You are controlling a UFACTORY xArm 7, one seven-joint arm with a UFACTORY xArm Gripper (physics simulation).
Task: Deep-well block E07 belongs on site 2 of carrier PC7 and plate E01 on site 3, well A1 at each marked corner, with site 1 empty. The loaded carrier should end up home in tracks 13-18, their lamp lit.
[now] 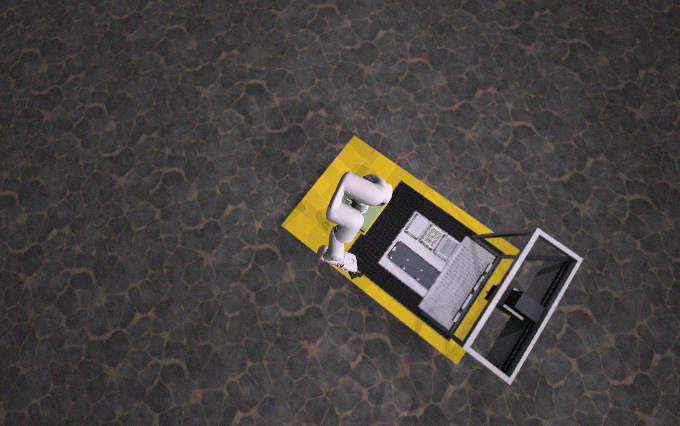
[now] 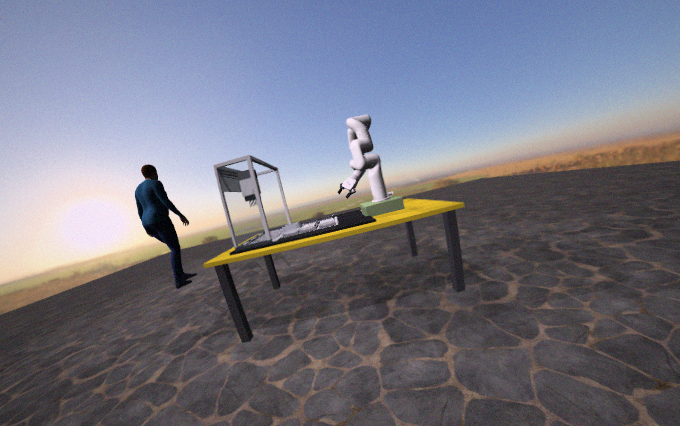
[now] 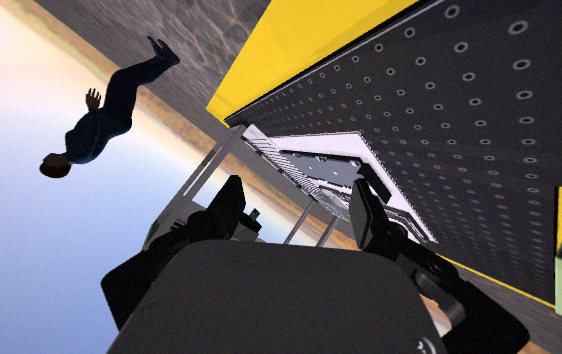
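Pixels of known places: gripper, fingertip midpoint: [image 1: 360,268] [image 2: 342,195] [image 3: 295,191]; arm's base, link origin: [image 1: 358,205] [image 2: 381,200].
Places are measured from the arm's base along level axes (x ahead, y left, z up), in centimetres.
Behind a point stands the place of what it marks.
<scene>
My gripper [image 1: 355,274] @(x 19.6, y -32.5, z 8.2 cm) [image 2: 344,193] @(x 19.6, y -32.5, z 8.2 cm) [image 3: 295,191] @(x 19.6, y -32.5, z 8.2 cm) is open and empty, high over the table's edge beside the black perforated board. The carrier [image 1: 414,264] @(x 48.7, y -13.9, z -5.1 cm) [image 3: 325,170] @(x 47.1, y -14.4, z -5.1 cm), a long dark grey tray with small pale marks, lies flat on a white board [image 1: 412,242] @(x 41.6, y -2.2, z -6.2 cm) [image 3: 340,140] @(x 33.8, y -23.4, z -6.2 cm). No labware shows on it. Beside it stand three items in a row: a pale plate [image 1: 416,225] @(x 38.1, y 8.1, z -3.6 cm), a patterned block [image 1: 432,236] @(x 50.1, y 7.1, z -3.9 cm) and a greyish plate [image 1: 446,246] @(x 59.5, y 5.4, z -1.7 cm). Their labels and A1 corners are too small to read. The ribbed pale deck [image 1: 459,283] @(x 78.2, y -9.8, z -6.2 cm) adjoins the white board. Track numbers and lamps cannot be made out.
A tall frame [image 1: 560,244] @(x 82.4, y 19.2, z 41.8 cm) [image 2: 258,199] @(x 72.4, y 20.8, z 17.7 cm) with a hanging head unit [image 1: 529,306] @(x 82.4, y -9.5, z 39.8 cm) [image 2: 248,185] stands at the deck's far end. The black perforated board [image 1: 371,250] @(x 21.6, y -20.0, z -6.2 cm) [image 3: 450,107] @(x 17.0, y -25.7, z -6.2 cm) lies on the yellow table [image 1: 311,205] @(x -27.5, y -14.5, z -7.5 cm) [image 2: 431,208] @(x -13.8, y 36.0, z -7.5 cm). A person [image 2: 153,205] [image 3: 100,130] stands beyond the frame.
</scene>
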